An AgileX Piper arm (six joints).
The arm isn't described. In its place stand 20 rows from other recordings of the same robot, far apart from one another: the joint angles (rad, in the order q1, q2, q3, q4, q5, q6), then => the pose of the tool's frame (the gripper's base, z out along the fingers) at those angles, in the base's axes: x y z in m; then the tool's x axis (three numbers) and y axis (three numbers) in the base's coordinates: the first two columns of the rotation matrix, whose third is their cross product.
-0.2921, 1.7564, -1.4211, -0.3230, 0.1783, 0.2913 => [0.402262 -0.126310 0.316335 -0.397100 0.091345 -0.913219 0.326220 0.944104 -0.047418]
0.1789, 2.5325, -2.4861, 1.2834, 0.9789, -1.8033 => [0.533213 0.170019 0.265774 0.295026 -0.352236 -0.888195 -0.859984 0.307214 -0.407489]
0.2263, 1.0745, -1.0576, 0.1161, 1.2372, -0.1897 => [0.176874 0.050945 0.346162 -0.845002 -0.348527 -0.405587 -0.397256 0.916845 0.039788]
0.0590, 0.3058, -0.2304, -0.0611, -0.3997, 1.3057 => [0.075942 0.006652 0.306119 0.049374 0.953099 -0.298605 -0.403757 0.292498 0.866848]
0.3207, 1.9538, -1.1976, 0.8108, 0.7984, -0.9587 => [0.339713 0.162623 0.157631 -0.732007 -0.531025 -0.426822 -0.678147 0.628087 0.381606]
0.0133, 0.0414, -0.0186, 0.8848, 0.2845, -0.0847 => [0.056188 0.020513 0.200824 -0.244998 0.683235 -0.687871 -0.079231 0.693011 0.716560]
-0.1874, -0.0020, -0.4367, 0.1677, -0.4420, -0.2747 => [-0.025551 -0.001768 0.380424 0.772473 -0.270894 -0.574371 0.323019 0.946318 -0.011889]
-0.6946, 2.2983, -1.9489, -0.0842, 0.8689, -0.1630 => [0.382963 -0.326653 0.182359 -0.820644 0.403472 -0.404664 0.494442 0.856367 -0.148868]
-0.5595, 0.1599, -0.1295, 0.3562, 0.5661, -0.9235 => [0.056260 -0.015151 0.200963 -0.539958 -0.334591 -0.772331 0.082804 0.892025 -0.444336]
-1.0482, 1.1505, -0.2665, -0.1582, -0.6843, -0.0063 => [0.108145 -0.169591 0.221913 -0.163391 0.026628 -0.986202 0.798459 0.590702 -0.116337]
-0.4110, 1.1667, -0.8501, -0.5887, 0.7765, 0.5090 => [0.191937 -0.122278 0.295822 -0.686973 0.364158 -0.628854 0.631317 0.727635 -0.268303]
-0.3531, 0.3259, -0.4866, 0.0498, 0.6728, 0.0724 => [0.062348 -0.019970 0.295393 -0.348421 0.246789 -0.904266 0.360066 0.925940 0.113968]
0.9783, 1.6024, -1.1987, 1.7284, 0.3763, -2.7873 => [0.181860 0.329293 0.325537 0.769016 -0.302759 -0.562985 -0.606300 -0.066431 -0.792457]
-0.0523, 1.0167, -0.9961, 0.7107, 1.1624, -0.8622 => [0.175860 0.045352 0.361339 -0.570439 -0.377555 -0.729419 -0.671297 0.726019 0.149190]
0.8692, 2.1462, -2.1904, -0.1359, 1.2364, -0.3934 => [0.313897 0.353422 0.313043 -0.215789 -0.907427 -0.360571 -0.896515 0.330443 -0.295072]
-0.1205, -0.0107, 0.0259, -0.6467, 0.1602, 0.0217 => [0.054697 -0.015434 0.193467 -0.170129 -0.561001 -0.810145 0.142695 0.799440 -0.583553]
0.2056, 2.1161, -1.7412, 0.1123, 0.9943, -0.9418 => [0.440957 0.100694 0.207577 -0.419994 -0.871689 -0.252514 -0.869159 0.466402 -0.164413]
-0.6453, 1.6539, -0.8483, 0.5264, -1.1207, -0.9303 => [0.248158 -0.238345 0.280014 -0.344775 -0.444687 -0.826670 0.849684 0.226453 -0.476189]
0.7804, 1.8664, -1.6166, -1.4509, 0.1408, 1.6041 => [0.335012 0.313838 0.346913 -0.217553 -0.001109 -0.976048 -0.572639 0.809955 0.126716]
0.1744, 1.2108, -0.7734, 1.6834, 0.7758, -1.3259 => [0.228531 0.104563 0.319964 -0.524971 0.192830 -0.828988 -0.635464 0.559149 0.532482]
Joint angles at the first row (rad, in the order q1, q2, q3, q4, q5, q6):
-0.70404, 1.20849, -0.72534, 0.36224, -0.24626, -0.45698
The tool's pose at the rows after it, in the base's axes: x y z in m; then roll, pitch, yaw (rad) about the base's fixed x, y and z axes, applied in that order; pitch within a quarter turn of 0, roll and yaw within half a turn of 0:
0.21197 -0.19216 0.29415 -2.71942 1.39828 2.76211
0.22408 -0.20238 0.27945 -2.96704 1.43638 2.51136
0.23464 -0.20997 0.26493 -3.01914 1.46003 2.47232
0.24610 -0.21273 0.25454 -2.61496 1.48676 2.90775
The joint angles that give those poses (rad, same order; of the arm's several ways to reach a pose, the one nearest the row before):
-0.70404, 1.30987, -0.73787, 0.30859, -0.34172, -0.34682
-0.70405, 1.39582, -0.74064, 0.23695, -0.44585, -0.22446
-0.70482, 1.47316, -0.74225, 0.17014, -0.53975, -0.15026
-0.69377, 1.53756, -0.74714, 0.11513, -0.63359, -0.13028

